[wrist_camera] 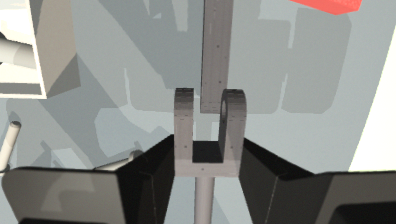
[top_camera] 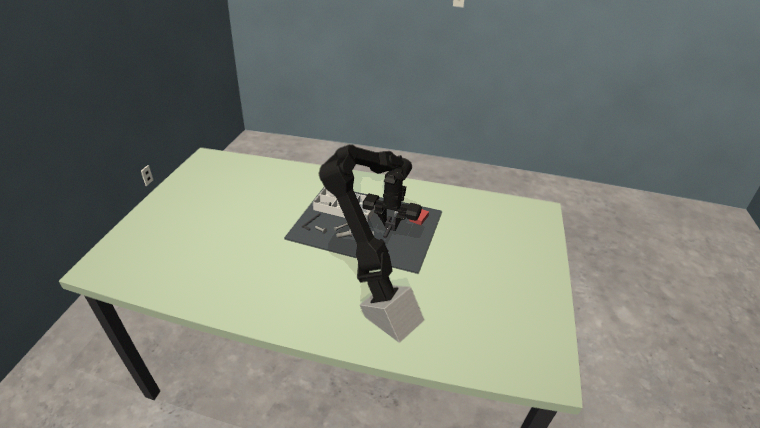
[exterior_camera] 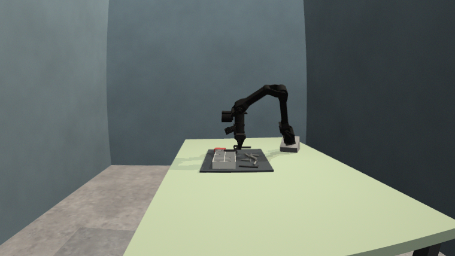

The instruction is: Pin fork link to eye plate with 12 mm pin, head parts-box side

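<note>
Right now my hand is 4 cm short of the eye plate and 5 cm above it. Also, from my hand: red block 12 cm ahead, 6 cm to the right, 6 cm below; white parts box 7 cm ahead, 20 cm to the left, 6 cm below; mat 2 cm ahead, 10 cm to the left, 7 cm below.
</note>
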